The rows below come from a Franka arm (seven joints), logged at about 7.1 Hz.
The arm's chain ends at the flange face. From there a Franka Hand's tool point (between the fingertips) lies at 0.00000 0.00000 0.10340 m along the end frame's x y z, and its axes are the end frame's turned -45 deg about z.
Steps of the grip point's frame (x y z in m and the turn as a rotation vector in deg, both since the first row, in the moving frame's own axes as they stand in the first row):
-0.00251, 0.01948, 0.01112, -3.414, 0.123, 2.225
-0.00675, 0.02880, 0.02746, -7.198, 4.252, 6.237
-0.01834, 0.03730, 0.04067, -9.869, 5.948, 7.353
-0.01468, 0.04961, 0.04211, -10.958, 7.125, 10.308
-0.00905, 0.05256, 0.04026, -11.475, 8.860, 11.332
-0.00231, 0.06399, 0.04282, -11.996, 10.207, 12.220
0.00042, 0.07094, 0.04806, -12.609, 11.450, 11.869
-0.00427, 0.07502, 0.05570, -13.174, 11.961, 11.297
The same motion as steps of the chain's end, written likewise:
0.00757, 0.01127, 0.01130, -2.327, 2.501, 2.225
0.00127, 0.02061, 0.02856, -2.083, 8.096, 6.237
-0.00627, 0.03310, 0.04275, -2.773, 11.184, 7.353
0.00238, 0.03858, 0.04478, -2.710, 12.787, 10.308
0.00559, 0.03774, 0.04354, -1.849, 14.379, 11.332
0.01609, 0.04165, 0.04669, -1.265, 15.700, 12.220
0.02058, 0.04527, 0.05258, -0.820, 17.012, 11.869
0.01882, 0.05143, 0.06063, -0.858, 17.773, 11.297

